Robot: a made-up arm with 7 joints. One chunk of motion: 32 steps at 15 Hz.
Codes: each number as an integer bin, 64 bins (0 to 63) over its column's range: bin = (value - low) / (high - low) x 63, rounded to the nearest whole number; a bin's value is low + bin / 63 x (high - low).
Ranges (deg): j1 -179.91..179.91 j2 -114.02..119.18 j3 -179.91..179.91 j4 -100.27..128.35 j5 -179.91..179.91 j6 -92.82..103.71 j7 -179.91..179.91
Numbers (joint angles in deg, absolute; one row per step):
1: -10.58 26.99 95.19 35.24 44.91 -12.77 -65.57
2: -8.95 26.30 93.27 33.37 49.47 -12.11 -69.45
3: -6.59 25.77 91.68 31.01 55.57 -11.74 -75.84
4: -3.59 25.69 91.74 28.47 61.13 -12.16 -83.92
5: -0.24 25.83 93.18 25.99 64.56 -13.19 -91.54
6: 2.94 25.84 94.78 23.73 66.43 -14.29 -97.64
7: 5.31 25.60 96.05 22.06 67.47 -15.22 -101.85
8: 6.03 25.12 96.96 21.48 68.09 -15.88 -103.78
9: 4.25 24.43 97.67 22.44 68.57 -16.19 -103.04
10: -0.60 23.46 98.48 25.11 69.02 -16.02 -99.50
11: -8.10 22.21 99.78 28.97 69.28 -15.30 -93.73
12: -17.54 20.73 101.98 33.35 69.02 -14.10 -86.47
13: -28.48 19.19 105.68 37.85 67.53 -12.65 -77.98
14: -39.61 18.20 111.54 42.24 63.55 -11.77 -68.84
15: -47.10 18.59 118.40 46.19 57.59 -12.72 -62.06
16: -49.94 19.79 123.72 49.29 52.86 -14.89 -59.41
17: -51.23 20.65 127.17 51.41 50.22 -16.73 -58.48
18: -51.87 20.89 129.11 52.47 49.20 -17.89 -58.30
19: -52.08 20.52 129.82 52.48 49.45 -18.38 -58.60
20: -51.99 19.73 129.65 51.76 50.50 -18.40 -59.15
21: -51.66 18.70 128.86 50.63 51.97 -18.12 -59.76
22: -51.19 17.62 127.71 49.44 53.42 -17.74 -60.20
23: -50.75 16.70 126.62 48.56 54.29 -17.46 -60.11
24: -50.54 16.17 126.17 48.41 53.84 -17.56 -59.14
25: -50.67 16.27 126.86 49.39 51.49 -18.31 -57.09
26: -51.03 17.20 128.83 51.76 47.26 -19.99 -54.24
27: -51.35 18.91 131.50 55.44 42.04 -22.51 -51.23
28: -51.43 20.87 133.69 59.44 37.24 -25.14 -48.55
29: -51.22 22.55 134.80 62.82 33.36 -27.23 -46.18
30: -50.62 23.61 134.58 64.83 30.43 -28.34 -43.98
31: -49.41 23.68 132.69 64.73 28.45 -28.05 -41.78
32: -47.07 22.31 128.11 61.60 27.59 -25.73 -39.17
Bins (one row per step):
1: 30 38 48 37 39 26 20
2: 30 38 48 37 40 26 19
3: 30 38 48 36 41 26 18
4: 31 38 48 35 42 26 17
5: 31 38 48 35 43 26 15
6: 32 38 48 34 43 25 14
7: 32 38 48 34 43 25 14
8: 33 38 48 34 43 25 13
9: 32 37 49 34 44 25 13
10: 31 37 49 35 44 25 14
11: 30 37 49 36 44 25 15
12: 28 36 49 37 44 25 16
13: 27 36 50 38 43 26 18
14: 25 36 51 39 43 26 19
15: 23 36 52 40 42 26 21
16: 23 36 53 41 41 25 21
17: 23 36 54 42 40 24 21
18: 22 36 54 42 40 24 21
19: 22 36 54 42 40 24 21
20: 22 36 54 42 40 24 21
21: 22 36 54 42 41 24 21
22: 23 36 54 41 41 24 21
23: 23 35 54 41 41 24 21
24: 23 35 54 41 41 24 21
25: 23 35 54 41 41 24 22
26: 23 35 54 42 40 23 22
27: 23 36 55 43 39 23 23
28: 22 36 55 44 38 22 23
29: 23 37 55 45 37 21 23
30: 23 37 55 45 37 21 24
31: 23 37 55 45 36 21 24
32: 23 37 54 45 36 22 25

